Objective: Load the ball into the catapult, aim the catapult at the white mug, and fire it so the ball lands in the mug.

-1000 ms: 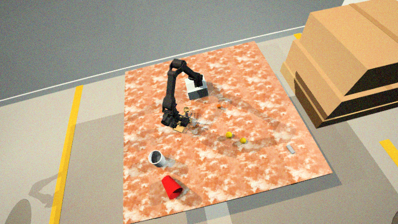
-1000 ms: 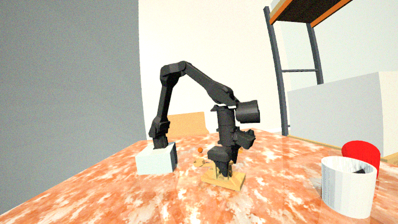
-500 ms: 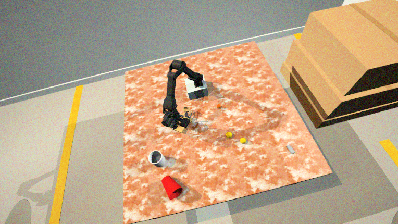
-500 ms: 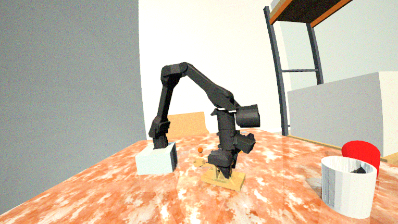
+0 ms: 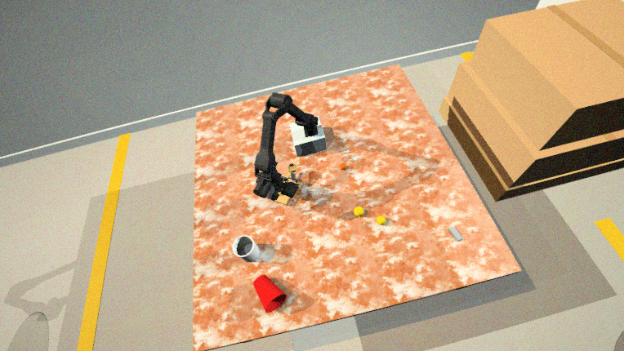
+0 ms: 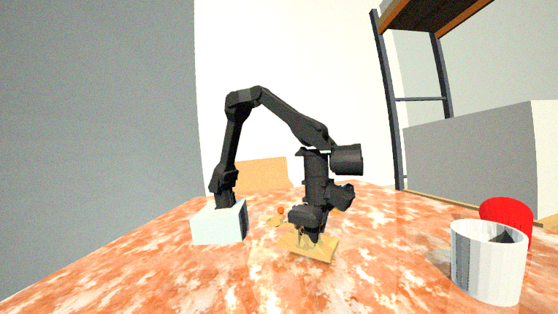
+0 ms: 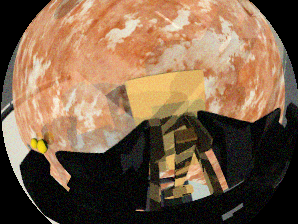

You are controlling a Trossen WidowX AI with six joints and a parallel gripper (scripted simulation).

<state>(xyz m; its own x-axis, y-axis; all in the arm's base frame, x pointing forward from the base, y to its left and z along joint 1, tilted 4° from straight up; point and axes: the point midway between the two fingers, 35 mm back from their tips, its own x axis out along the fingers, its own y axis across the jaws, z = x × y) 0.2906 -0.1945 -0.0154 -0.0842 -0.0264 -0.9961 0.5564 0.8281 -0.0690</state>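
The orange ball is 310 mm to the left of my gripper tip, 90 mm behind it and 30 mm below it. Round my gripper tip: white mug 240 mm ahead, 170 mm to the right, 20 mm below; then small grey block 700 mm to the left, 330 mm ahead, 40 mm below; then wooden catapult 50 mm to the left, 50 mm behind, 20 mm above.
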